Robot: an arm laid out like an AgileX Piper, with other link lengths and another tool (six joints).
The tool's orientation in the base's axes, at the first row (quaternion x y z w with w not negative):
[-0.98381 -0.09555 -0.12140 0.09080]
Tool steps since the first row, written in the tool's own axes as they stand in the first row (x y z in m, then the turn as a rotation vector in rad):
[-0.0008 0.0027 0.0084 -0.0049 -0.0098 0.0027]
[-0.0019 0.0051 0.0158 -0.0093 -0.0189 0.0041]
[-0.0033 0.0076 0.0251 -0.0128 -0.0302 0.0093]
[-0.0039 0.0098 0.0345 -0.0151 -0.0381 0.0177]
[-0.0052 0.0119 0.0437 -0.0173 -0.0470 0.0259]
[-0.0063 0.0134 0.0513 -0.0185 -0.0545 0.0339]
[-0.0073 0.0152 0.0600 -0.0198 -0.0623 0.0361]
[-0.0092 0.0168 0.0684 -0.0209 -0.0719 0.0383]
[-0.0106 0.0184 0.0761 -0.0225 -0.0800 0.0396]
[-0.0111 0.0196 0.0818 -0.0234 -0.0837 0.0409]
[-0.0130 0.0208 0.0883 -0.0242 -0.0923 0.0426]
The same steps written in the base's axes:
[0.0017 -0.0010 -0.0086 -0.0061 0.0092 -0.0023]
[0.0028 -0.0020 -0.0164 -0.0119 0.0175 -0.0034]
[0.0040 -0.0028 -0.0260 -0.0165 0.0289 -0.0075]
[0.0060 -0.0031 -0.0354 -0.0185 0.0378 -0.0148]
[0.0072 -0.0035 -0.0449 -0.0206 0.0477 -0.0218]
[0.0082 -0.0036 -0.0526 -0.0216 0.0564 -0.0286]
[0.0095 -0.0038 -0.0615 -0.0239 0.0641 -0.0298]
[0.0099 -0.0039 -0.0702 -0.0265 0.0737 -0.0307]
[0.0106 -0.0042 -0.0782 -0.0295 0.0815 -0.0311]
[0.0117 -0.0042 -0.0839 -0.0308 0.0852 -0.0320]
[0.0115 -0.0044 -0.0908 -0.0330 0.0937 -0.0325]

